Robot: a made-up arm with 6 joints.
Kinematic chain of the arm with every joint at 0, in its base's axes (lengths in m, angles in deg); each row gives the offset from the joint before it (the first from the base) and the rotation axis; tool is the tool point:
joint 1: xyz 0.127 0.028 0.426 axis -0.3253 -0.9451 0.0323
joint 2: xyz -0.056 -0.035 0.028 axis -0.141 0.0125 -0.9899
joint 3: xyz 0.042 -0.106 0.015 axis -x
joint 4: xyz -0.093 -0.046 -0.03 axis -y
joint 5: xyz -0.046 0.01 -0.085 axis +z
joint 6: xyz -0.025 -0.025 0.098 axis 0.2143 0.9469 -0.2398
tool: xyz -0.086 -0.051 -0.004
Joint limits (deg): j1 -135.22..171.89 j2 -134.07..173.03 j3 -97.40..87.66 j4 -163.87..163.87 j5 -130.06..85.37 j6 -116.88..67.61
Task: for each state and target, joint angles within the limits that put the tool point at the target. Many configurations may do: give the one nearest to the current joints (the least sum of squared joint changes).
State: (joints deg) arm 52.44 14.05 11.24 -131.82 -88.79 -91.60
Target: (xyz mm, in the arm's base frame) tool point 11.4 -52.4 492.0
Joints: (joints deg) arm 60.33 21.88 19.82 -153.88 -105.18 -85.07
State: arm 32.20 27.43 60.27 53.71 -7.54 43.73
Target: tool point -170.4 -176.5 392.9
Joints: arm 30.07 4.34 60.05 34.60 -16.69 57.69
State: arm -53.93 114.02 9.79 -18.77 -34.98 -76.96
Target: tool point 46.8 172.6 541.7
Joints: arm -57.86 94.62 -1.12 1.40 -90.90 -53.47
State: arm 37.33 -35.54 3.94 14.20 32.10 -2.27
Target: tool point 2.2 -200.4 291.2
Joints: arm 3.32 -16.49 -44.10 24.66 31.80 -16.90
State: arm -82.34 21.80 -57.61 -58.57 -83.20 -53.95
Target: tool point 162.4 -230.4 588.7
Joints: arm -90.93 10.11 -56.75 -67.44 -86.87 -50.63
